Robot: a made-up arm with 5 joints.
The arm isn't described. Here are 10 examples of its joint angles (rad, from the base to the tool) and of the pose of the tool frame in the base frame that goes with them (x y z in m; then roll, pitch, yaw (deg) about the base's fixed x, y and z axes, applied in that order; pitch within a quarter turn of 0, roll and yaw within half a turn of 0).
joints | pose
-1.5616 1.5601 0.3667 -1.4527 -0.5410 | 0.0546 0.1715 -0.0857 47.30 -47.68 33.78
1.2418 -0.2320 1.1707 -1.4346 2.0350 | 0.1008 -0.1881 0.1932 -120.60 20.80 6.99
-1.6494 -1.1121 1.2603 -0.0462 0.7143 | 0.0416 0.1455 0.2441 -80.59 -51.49 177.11
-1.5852 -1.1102 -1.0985 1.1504 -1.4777 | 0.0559 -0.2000 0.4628 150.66 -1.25 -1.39
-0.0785 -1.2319 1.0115 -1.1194 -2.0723 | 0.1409 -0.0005 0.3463 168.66 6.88 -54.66
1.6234 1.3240 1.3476 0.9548 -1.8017 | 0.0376 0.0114 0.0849 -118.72 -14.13 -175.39
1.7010 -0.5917 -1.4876 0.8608 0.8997 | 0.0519 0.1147 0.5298 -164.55 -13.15 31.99
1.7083 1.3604 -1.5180 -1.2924 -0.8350 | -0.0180 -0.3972 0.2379 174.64 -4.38 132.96
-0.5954 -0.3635 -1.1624 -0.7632 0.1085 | 0.0377 -0.0146 0.5604 177.01 41.07 -150.43
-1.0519 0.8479 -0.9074 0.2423 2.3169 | 0.2613 0.3626 0.2521 -76.44 39.16 158.93
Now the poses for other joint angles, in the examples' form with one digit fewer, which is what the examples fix.
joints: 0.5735 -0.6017 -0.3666 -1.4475 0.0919
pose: 0.082 -0.033 0.516 177.2 48.4 143.4
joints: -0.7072 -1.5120 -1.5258 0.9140 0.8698
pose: -0.215 -0.233 0.260 155.7 21.0 168.9
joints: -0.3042 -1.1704 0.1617 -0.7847 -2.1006
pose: 0.037 -0.011 0.477 -169.3 -6.9 -40.1
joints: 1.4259 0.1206 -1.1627 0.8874 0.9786
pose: 0.070 -0.227 0.502 -101.0 -36.2 14.9
